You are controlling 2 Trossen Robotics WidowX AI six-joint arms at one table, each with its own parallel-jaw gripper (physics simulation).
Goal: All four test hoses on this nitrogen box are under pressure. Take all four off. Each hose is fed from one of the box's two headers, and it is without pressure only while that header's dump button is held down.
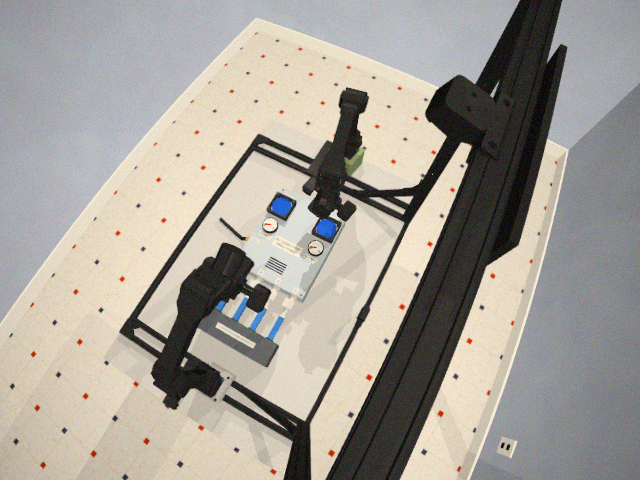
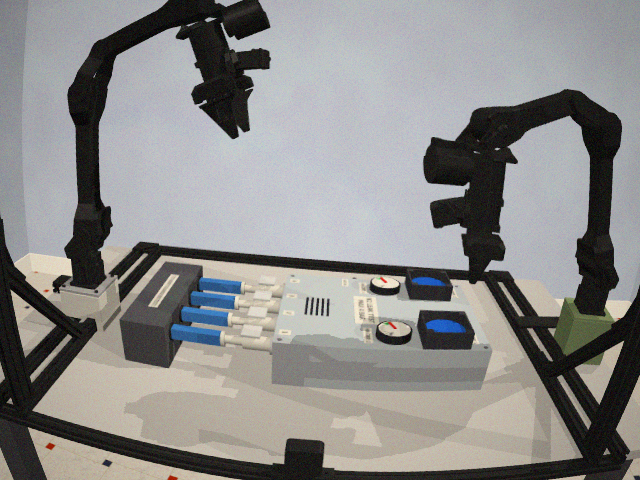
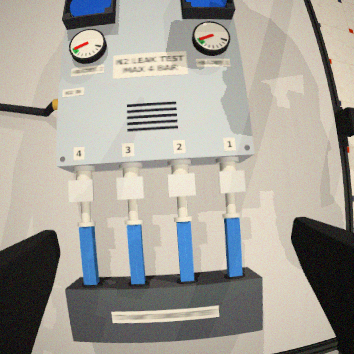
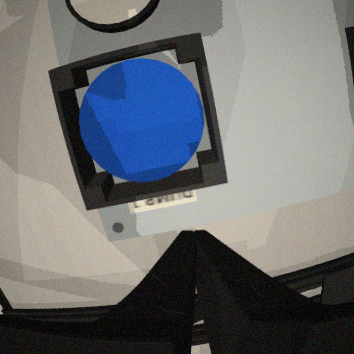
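Where they show: left gripper, fingertip midpoint: (image 1: 246, 280) (image 2: 241, 134) (image 3: 176, 238); right gripper, fingertip midpoint: (image 2: 472, 283) (image 4: 192, 241); left arm's base at its link origin: (image 1: 211, 382) (image 2: 88, 281); right arm's base at its link origin: (image 1: 348, 150) (image 2: 589, 308).
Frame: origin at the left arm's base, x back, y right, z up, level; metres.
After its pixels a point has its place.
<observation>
Four blue hoses, 1 (image 3: 233, 247) @(y 0.090, x -0.261, z -0.015 m) (image 2: 197, 334) @(y 0.101, x -0.266, z -0.017 m), 2 (image 3: 185, 251) @(y 0.022, x -0.260, z -0.015 m) (image 2: 206, 316) @(y 0.031, x -0.265, z -0.019 m), 3 (image 3: 136, 254) @(y -0.047, x -0.259, z -0.015 m) (image 2: 213, 300) @(y -0.039, x -0.262, z -0.020 m) and 4 (image 3: 89, 255) @(y -0.115, x -0.259, z -0.015 m) (image 2: 221, 285) @(y -0.109, x -0.262, z -0.019 m), join their numbered ports through white couplings. Both gauges, header 1 (image 3: 211, 38) @(y 0.076, x -0.569, z 0.015 m) (image 2: 393, 331) @(y 0.087, x -0.573, z 0.015 m) and header 2 (image 3: 87, 46) @(y -0.111, x -0.566, z 0.015 m) (image 2: 384, 285) @(y -0.098, x -0.569, z 0.015 m), have needles at the green mark. My left gripper (image 3: 176, 238) @(y 0.000, x -0.313, z 0.286 m) (image 2: 240, 133) @(y 0.000, x -0.313, z 0.286 m) is open and empty, high above the hoses. My right gripper (image 4: 192, 241) @(y 0.057, x -0.696, z 0.092 m) (image 2: 474, 281) @(y 0.057, x -0.696, z 0.092 m) is shut and empty, above the box's button end, apart from the blue dump 1 button (image 4: 142, 120) @(y 0.074, x -0.660, z 0.017 m) (image 2: 445, 328) @(y 0.073, x -0.661, z 0.017 m) (image 1: 326, 228) @(y 0.075, x -0.659, z 0.017 m). Dump 2 button (image 1: 281, 206) @(y -0.115, x -0.656, z 0.017 m) (image 2: 428, 282) @(y -0.124, x -0.659, z 0.017 m) stands beside it.
A dark grey block (image 1: 263, 353) @(y 0.101, x -0.167, z 0.000 m) (image 2: 144, 347) @(y 0.128, x -0.174, z -0.045 m) (image 3: 245, 322) @(y 0.102, x -0.148, z 0.001 m) holds the hoses' far ends. Raised black square frames surround both buttons. A black supply line (image 1: 231, 228) @(y -0.265, x -0.511, z -0.066 m) (image 3: 22, 108) @(y -0.254, x -0.507, z -0.065 m) leaves the box's side. Black rails (image 2: 279, 257) @(y -0.404, x -0.344, z -0.060 m) surround the work area.
</observation>
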